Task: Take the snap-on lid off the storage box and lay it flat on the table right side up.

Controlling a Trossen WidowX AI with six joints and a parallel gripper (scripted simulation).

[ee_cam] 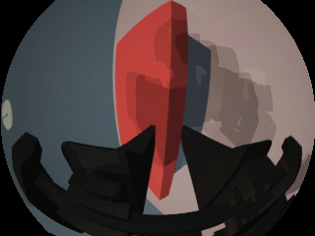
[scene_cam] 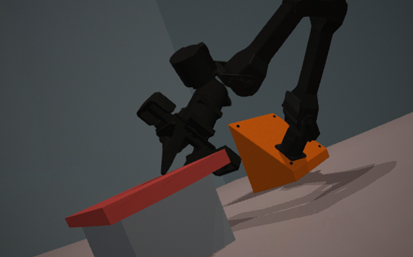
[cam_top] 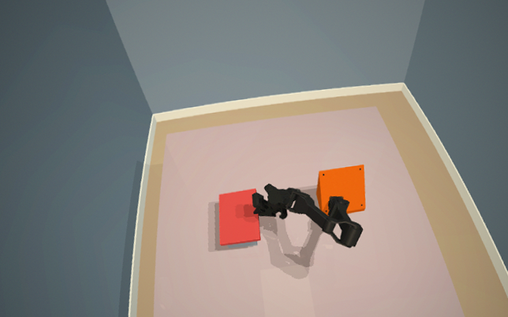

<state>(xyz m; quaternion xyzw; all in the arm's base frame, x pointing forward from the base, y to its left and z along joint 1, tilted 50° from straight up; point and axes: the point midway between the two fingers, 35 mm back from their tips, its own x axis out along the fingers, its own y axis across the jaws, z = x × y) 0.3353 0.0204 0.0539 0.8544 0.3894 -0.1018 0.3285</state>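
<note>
The red lid is 80 mm ahead of my gripper tip and 10 mm to the left of it. From my gripper tip the other things lie so: grey storage box: 80 mm ahead, 10 mm to the left, 60 mm below.
</note>
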